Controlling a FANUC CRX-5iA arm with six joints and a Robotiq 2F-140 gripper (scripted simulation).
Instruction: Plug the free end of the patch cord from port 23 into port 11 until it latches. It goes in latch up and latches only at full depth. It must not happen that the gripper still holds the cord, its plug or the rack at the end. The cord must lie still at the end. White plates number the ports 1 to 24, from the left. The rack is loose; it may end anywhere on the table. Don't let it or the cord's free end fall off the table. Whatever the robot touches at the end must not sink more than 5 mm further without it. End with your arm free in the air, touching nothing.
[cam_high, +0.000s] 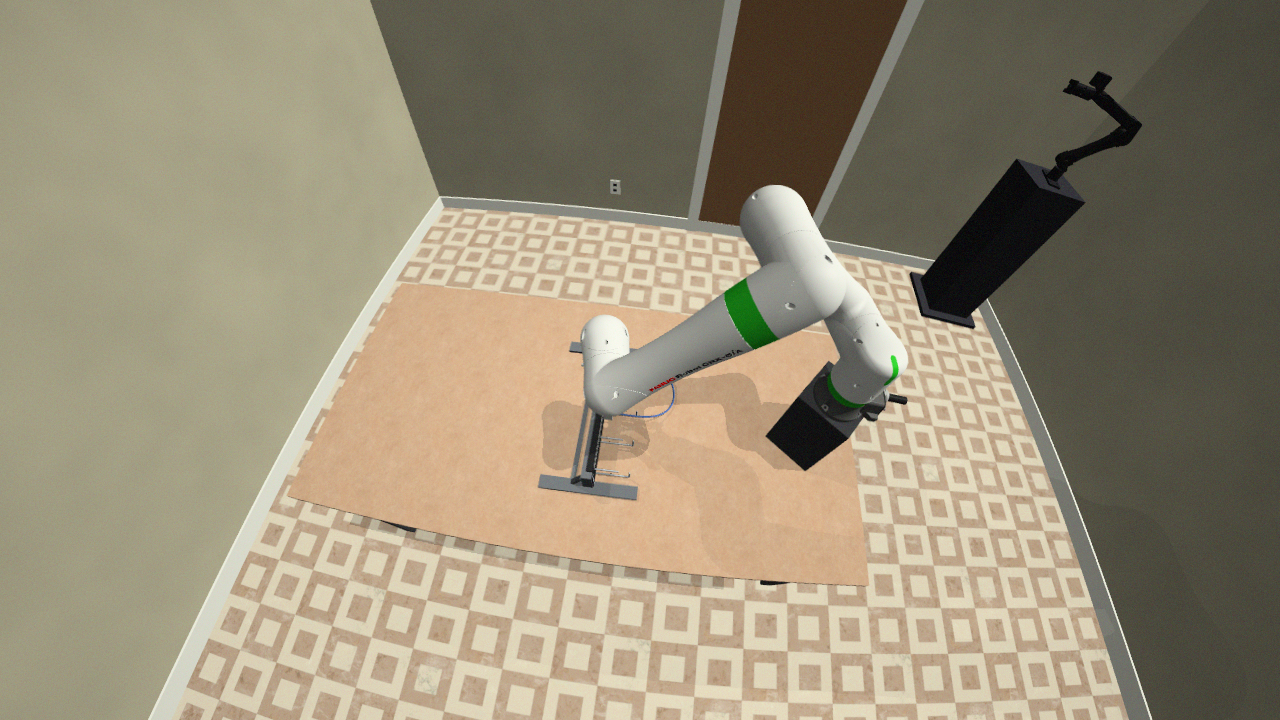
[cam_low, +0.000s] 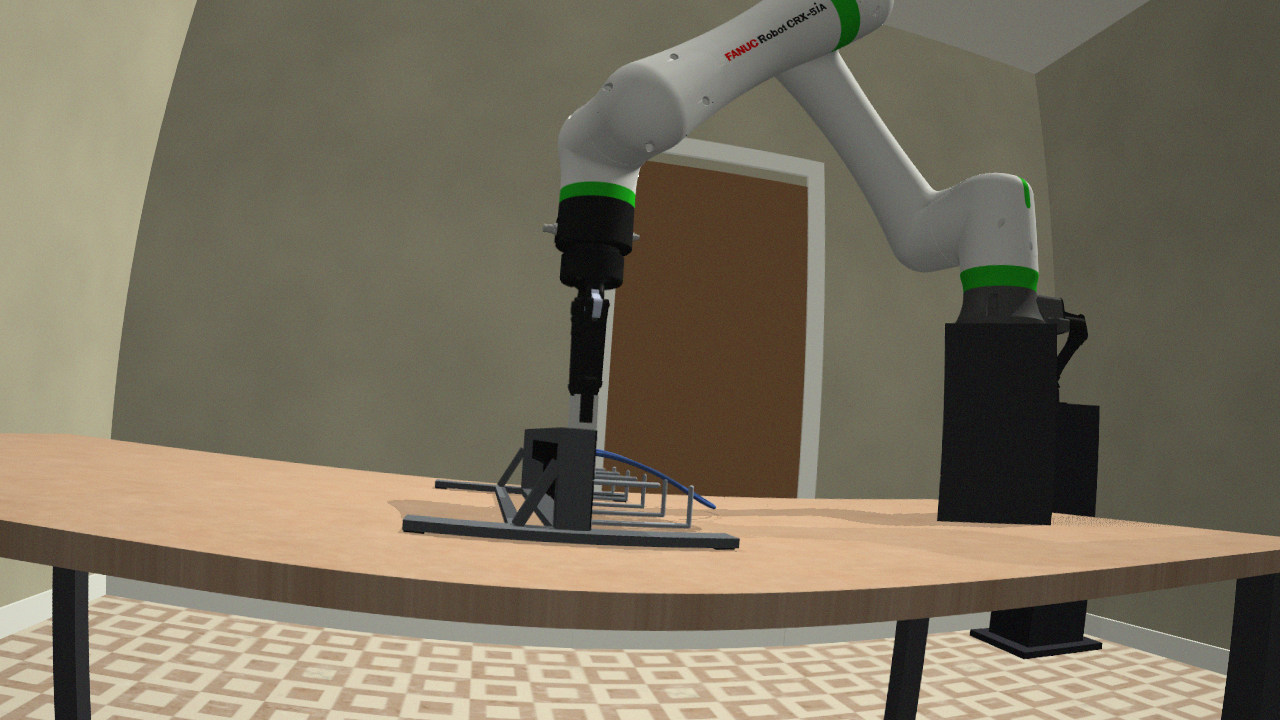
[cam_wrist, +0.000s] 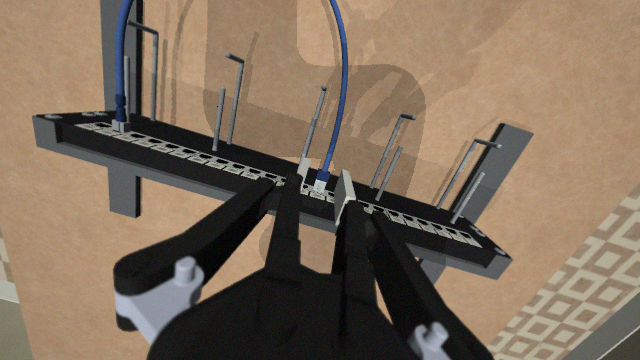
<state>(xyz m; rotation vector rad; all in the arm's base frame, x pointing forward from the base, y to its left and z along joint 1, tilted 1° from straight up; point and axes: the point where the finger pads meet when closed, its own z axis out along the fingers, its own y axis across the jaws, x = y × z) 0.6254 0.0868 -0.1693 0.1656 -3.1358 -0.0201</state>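
The plug is 1 cm ahead of my hand and 3 cm below it.
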